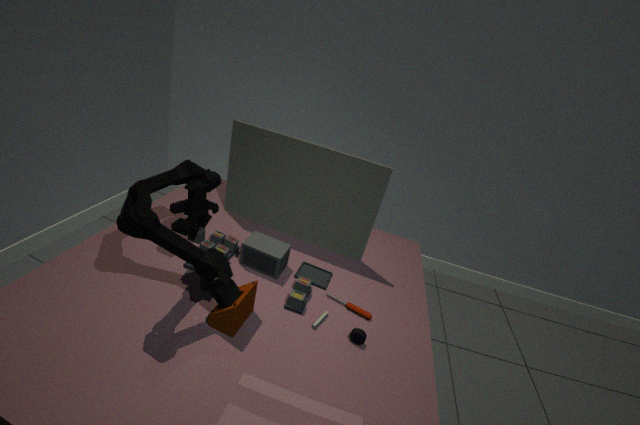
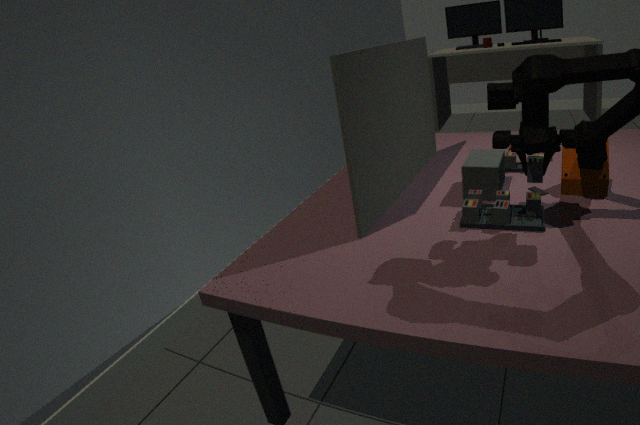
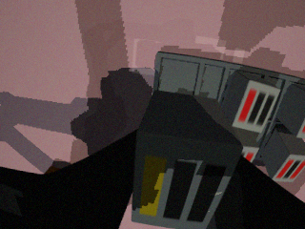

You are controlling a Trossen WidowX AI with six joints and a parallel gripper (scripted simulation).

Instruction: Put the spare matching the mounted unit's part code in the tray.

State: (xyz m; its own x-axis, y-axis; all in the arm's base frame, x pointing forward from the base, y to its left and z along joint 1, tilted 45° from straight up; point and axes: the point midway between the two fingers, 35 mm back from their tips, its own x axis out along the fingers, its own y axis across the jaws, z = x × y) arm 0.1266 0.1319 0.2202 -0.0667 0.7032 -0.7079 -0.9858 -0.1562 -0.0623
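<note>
The flat dark tray is 23 cm ahead of my gripper tip, 38 cm to the right of it and 12 cm below it. Round my gripper tip: grey panel: 42 cm ahead, 17 cm to the right, 10 cm above; grey mounted unit: 17 cm ahead, 18 cm to the right, 8 cm below; white bar: 4 cm ahead, 49 cm to the right, 12 cm below.
</note>
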